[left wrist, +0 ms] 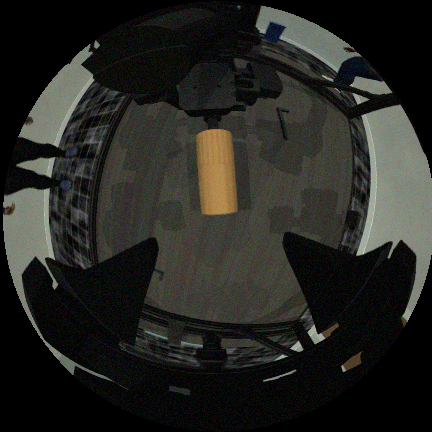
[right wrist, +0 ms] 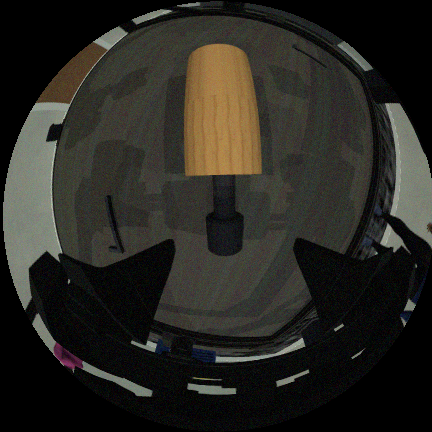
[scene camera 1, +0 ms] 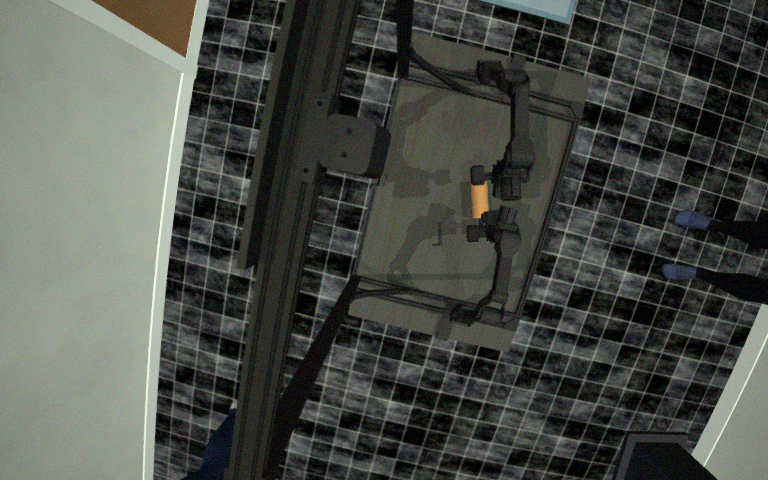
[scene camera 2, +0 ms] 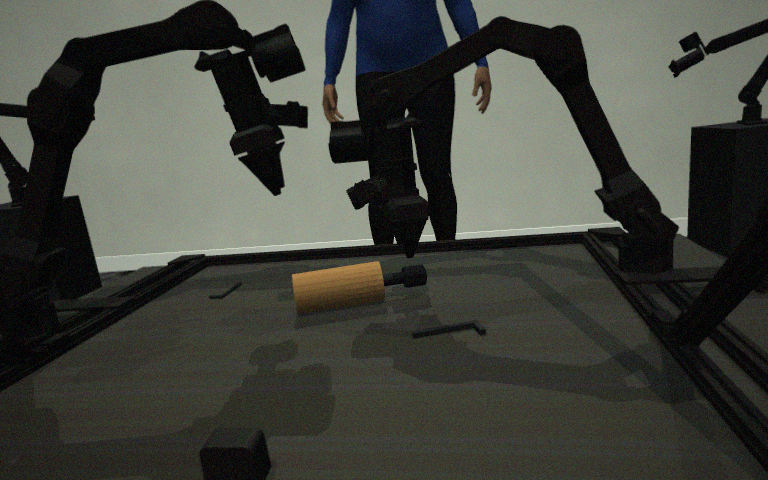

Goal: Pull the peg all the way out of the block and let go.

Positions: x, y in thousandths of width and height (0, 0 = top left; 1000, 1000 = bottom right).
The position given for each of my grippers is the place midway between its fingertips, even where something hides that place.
Observation:
My left gripper (scene camera 2: 364, 399) is open and holds nothing. Also in view: a wooden block (scene camera 2: 416, 605). I also see my right gripper (scene camera 2: 528, 522) and a dark peg (scene camera 2: 536, 576).
The wooden block is seen too in the left wrist view (left wrist: 497, 351) and in the right wrist view (right wrist: 513, 309). The dark peg also shows in the right wrist view (right wrist: 520, 524). My left gripper is seen too in the left wrist view (left wrist: 510, 559).

